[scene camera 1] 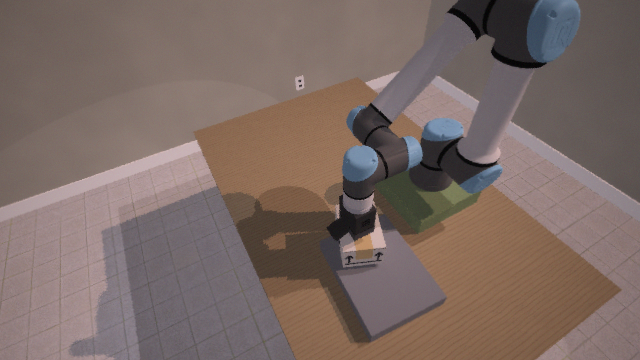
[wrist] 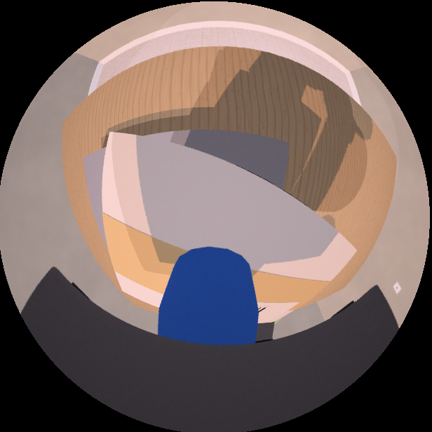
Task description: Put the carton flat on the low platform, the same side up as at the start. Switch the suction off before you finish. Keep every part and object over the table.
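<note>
The carton, white with a tan tape strip, is upright over the back-left part of the low grey platform. Its arrows point up on the side facing the scene camera. It looks level and very close to the platform; I cannot tell whether its underside touches. My suction gripper is on the carton's top, with the blue cup against it in the wrist view. The cup's contact is hidden by the dark gripper body in the scene view.
The green base block with the robot's base stands behind and to the right of the platform. The wooden table extends around both. Its left edge runs beyond the platform's left side. The arm reaches in from the upper right.
</note>
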